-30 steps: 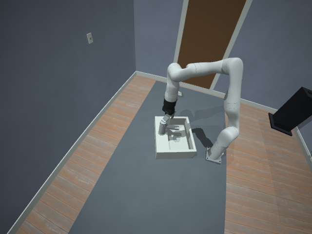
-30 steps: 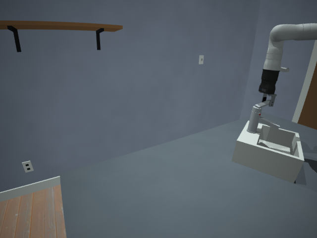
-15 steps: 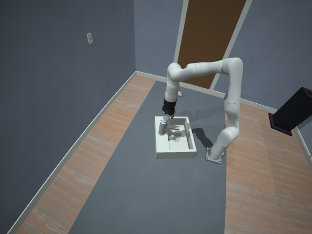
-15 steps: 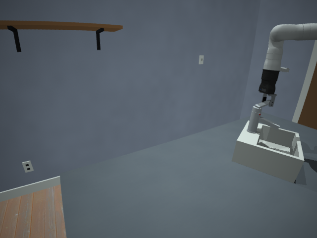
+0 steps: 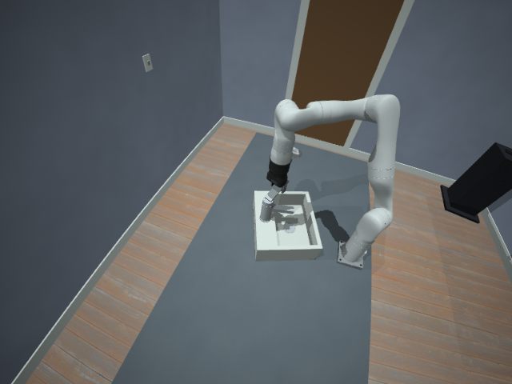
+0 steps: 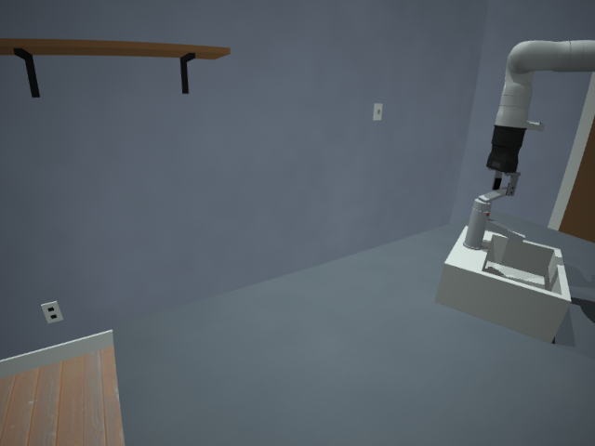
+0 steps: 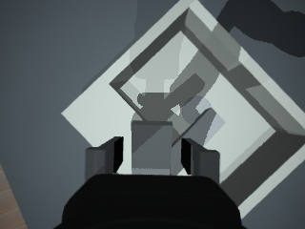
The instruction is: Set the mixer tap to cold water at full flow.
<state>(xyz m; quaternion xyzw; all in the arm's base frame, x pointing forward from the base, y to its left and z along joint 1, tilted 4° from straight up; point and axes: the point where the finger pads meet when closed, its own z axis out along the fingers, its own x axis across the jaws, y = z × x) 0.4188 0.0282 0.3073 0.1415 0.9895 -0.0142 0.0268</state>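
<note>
My hand is 2 cm to the right of the flat lever, 2 cm above it and 1 cm short of it. Also, from my hand: white basin (27 cm below, 9 cm behind); grey mixer tap (8 cm below, 4 cm to the left).
</note>
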